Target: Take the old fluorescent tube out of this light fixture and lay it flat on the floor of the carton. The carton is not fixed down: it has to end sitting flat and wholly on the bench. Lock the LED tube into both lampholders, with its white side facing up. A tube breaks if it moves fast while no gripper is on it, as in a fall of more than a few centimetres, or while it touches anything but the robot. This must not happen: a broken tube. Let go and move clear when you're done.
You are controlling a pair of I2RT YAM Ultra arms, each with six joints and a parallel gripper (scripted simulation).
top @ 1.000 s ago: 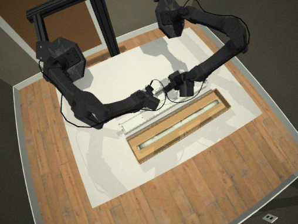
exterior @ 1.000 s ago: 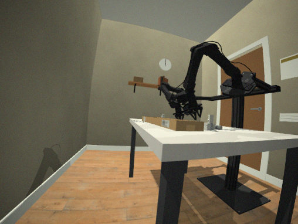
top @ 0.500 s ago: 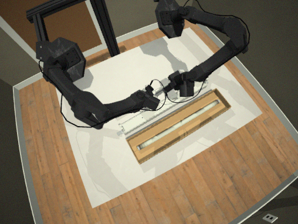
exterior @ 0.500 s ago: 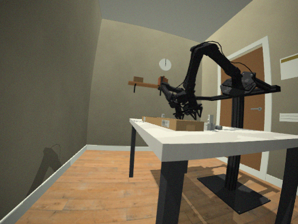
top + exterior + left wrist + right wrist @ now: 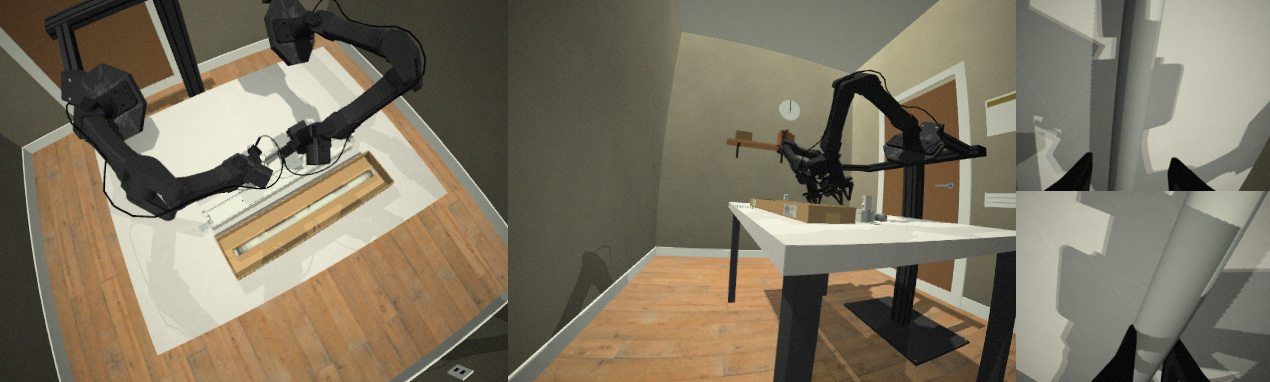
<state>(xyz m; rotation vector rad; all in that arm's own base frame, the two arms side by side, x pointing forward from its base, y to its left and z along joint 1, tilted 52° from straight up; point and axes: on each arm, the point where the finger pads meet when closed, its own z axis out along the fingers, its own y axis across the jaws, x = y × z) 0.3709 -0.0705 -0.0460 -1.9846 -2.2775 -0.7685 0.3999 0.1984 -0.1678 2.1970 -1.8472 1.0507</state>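
Now: the LED tube 10 mm behind my left hand, 120 mm to the right of it and 50 mm below it. The rest, counted from my left hand: brown carton: 250 mm ahead, 80 mm to the right, 40 mm below; old fluorescent tube: 250 mm ahead, 80 mm to the right, 50 mm below.
Now: the LED tube 1 cm behind my right hand, 12 cm to the left of it and 1 cm below it. Round my right hand: brown carton: 25 cm ahead, 16 cm to the left; old fluorescent tube: 25 cm ahead, 16 cm to the left.
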